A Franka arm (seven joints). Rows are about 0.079 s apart.
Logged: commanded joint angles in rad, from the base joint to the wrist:
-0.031, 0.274, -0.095, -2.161, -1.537, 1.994, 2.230
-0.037, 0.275, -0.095, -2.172, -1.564, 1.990, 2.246
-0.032, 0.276, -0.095, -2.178, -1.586, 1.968, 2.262
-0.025, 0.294, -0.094, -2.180, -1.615, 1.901, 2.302
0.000, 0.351, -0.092, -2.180, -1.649, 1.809, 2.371
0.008, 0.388, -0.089, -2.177, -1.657, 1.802, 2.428
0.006, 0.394, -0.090, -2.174, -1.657, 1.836, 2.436
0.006, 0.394, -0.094, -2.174, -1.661, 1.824, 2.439
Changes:
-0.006, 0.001, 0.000, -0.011, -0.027, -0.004, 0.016
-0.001, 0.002, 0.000, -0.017, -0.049, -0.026, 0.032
0.006, 0.020, 0.001, -0.019, -0.078, -0.093, 0.072
0.031, 0.077, 0.003, -0.019, -0.112, -0.185, 0.141
0.039, 0.114, 0.006, -0.016, -0.120, -0.192, 0.198
0.037, 0.120, 0.005, -0.013, -0.120, -0.158, 0.206
0.037, 0.120, 0.001, -0.013, -0.124, -0.170, 0.209

